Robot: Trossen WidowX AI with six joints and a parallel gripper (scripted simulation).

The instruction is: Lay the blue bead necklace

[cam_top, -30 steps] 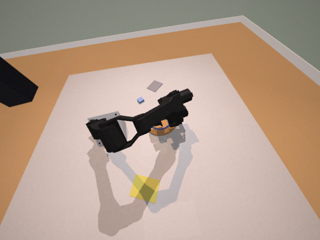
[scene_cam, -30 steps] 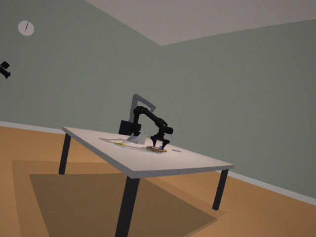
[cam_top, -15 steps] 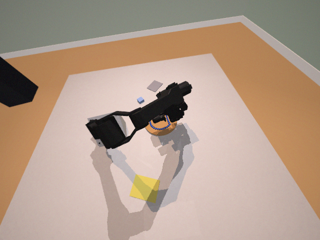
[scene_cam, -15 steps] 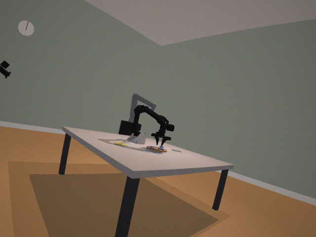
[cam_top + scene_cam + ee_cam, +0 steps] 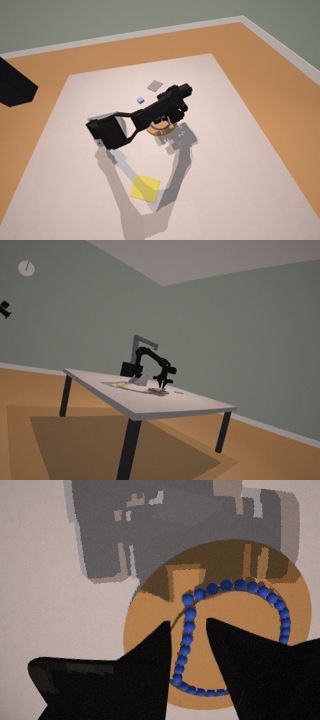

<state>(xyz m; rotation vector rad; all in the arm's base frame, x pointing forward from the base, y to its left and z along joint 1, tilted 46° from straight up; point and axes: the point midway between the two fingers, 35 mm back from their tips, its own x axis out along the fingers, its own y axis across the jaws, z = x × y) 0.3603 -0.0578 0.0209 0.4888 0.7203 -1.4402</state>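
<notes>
Right now my gripper tip is 50 mm past the round bead board, 40 mm to the right of it and 30 mm above it. Round my gripper tip: yellow square patch 290 mm to the right, 210 mm behind, 40 mm below; flat grey tile 340 mm to the left, 40 mm below, 10 mm behind; light blue cube 240 mm to the left, 130 mm behind, 30 mm below.
</notes>
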